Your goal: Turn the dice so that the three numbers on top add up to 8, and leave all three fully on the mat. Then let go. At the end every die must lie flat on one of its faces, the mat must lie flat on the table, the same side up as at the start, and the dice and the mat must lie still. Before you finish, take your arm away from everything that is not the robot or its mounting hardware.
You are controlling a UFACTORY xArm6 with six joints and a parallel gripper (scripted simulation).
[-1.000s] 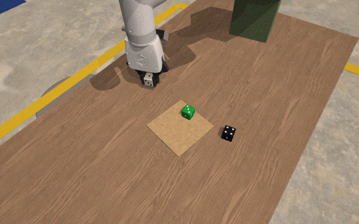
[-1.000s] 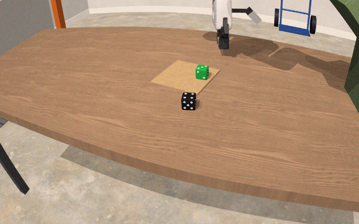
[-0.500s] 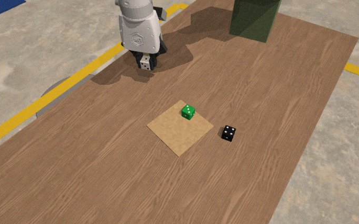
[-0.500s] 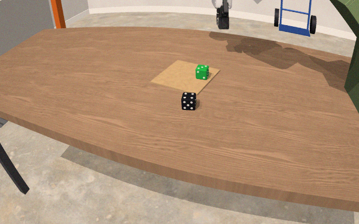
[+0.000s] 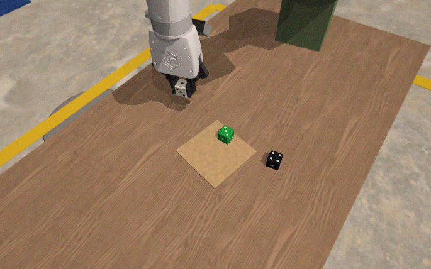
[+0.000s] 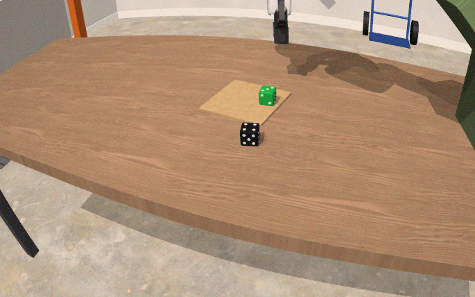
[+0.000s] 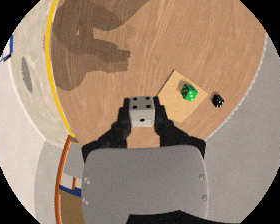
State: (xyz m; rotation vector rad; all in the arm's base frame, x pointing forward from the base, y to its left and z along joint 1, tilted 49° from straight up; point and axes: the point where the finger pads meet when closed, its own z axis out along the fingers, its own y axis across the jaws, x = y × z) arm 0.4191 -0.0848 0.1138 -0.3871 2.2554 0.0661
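Right now my hand is 13 cm to the right of the tan mat, 12 cm above it and 2 cm short of it. Also, from my hand: white die 1 cm below; green die 12 cm to the left, 10 cm below, 2 cm behind; black die 25 cm to the left, 10 cm below, 5 cm behind.
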